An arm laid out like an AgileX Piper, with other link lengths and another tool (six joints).
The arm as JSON. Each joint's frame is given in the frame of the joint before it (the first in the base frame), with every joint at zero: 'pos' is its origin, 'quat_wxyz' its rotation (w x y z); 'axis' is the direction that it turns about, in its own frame. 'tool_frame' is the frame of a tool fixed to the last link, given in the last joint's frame.
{
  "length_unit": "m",
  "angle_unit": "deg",
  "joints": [
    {
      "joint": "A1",
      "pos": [
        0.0,
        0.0,
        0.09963
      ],
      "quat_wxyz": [
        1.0,
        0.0,
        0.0,
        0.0
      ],
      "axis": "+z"
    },
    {
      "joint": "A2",
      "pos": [
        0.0,
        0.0,
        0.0
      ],
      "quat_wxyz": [
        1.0,
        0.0,
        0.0,
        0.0
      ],
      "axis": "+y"
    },
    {
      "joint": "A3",
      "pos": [
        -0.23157,
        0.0,
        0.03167
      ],
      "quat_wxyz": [
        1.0,
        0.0,
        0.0,
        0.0
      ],
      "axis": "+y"
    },
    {
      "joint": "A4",
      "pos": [
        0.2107,
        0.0,
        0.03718
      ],
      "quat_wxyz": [
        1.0,
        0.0,
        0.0,
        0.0
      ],
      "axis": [
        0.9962,
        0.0,
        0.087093
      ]
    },
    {
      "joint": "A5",
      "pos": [
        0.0,
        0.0,
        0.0
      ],
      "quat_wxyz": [
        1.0,
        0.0,
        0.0,
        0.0
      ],
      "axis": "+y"
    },
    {
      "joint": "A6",
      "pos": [
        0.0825,
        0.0,
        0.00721
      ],
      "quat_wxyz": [
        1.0,
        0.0,
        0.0,
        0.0
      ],
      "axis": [
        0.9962,
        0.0,
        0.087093
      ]
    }
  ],
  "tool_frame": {
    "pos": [
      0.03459,
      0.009,
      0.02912
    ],
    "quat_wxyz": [
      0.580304,
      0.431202,
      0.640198,
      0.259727
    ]
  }
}
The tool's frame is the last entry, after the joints.
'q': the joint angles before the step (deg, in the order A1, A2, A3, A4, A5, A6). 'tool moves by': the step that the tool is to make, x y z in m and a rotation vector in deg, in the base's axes. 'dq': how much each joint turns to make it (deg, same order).
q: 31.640 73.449 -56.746 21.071 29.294 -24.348
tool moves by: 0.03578 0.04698 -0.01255 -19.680 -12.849 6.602
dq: 8.163 14.868 -13.747 -34.092 -0.496 13.078
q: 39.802 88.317 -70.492 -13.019 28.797 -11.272
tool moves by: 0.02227 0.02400 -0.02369 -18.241 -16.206 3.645
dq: 5.172 9.045 -3.480 -40.387 0.050 19.613
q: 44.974 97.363 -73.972 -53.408 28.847 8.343
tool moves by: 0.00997 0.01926 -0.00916 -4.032 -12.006 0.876
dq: 3.086 5.368 -0.143 -31.159 2.024 24.323
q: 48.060 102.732 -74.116 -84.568 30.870 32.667
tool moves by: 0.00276 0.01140 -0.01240 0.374 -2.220 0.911
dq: 0.950 3.364 -0.079 -9.615 0.587 9.752
